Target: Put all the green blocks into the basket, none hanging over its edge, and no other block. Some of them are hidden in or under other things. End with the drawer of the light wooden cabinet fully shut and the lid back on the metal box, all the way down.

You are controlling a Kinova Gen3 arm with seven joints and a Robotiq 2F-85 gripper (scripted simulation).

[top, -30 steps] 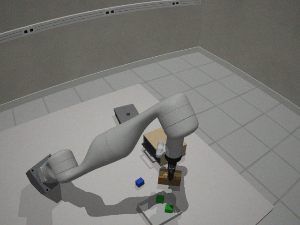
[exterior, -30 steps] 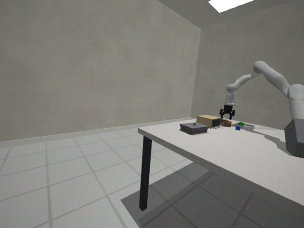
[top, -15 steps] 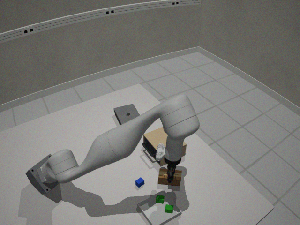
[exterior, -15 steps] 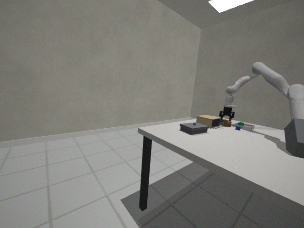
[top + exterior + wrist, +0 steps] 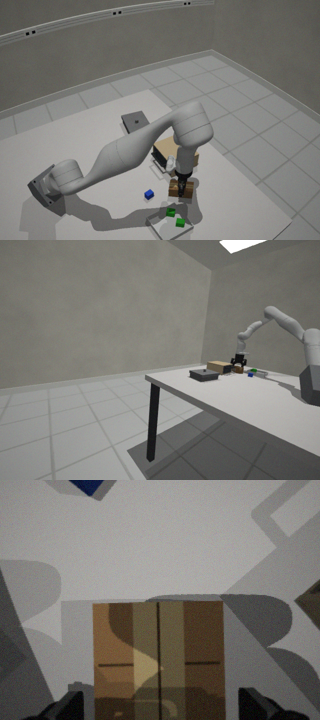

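My hand is right at the darker brown wooden box. Also, from my hand: grey basket (160 mm behind, 100 mm to the right, 30 mm below); blue block (130 mm behind, 80 mm to the left, 20 mm below); red block (10 mm ahead, 20 mm to the right, 20 mm below).
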